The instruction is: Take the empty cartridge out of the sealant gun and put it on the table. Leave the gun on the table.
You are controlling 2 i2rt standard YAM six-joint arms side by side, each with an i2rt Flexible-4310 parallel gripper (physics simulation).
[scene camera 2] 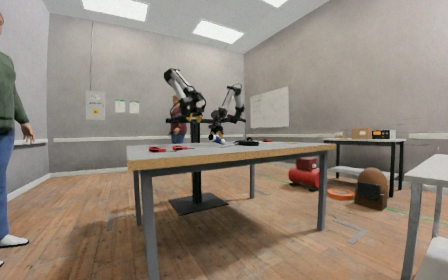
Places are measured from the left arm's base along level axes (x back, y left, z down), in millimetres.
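Pixels of known places: left gripper, fingertip midpoint: (216,139); right gripper, fingertip midpoint: (194,122); left arm's base, origin of the base link: (236,117).
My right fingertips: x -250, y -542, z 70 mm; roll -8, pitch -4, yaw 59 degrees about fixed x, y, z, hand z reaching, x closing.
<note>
Ahead of a thing's pixels: the offset from my right fingertips to its middle. "pt": to the spot under its first point. Level surfaces: height alone.
The sealant gun @(pt dy +341, dx -232, dz +173 mm) (247,143), black, lies on the table @(dz +191 mm) (235,151) right of the picture's middle. The cartridge @(dy +205, dx -8, dz +150 mm) (219,140), white and blue, is apart from the gun, to its left in the picture, tilted close to the table top. My left gripper (216,135), the lower one, points down with its yellow fingertips around the cartridge and looks shut on it; the contact is small and partly hidden. My right gripper (194,119), the upper one, is open and empty, high above the table's back edge, with its yellow fingertips apart.
Two red-handled tools @(dy -296, dx -346, dz +177 mm) (157,149) @(dy -154, dx -264, dz +177 mm) (180,148) lie at the left of the table top. Another small red item @(dy +838, dx +77, dz +177 mm) (267,141) lies behind the gun. A person in a maroon top (178,125) stands behind the arms; another person (7,95) is at the far left.
</note>
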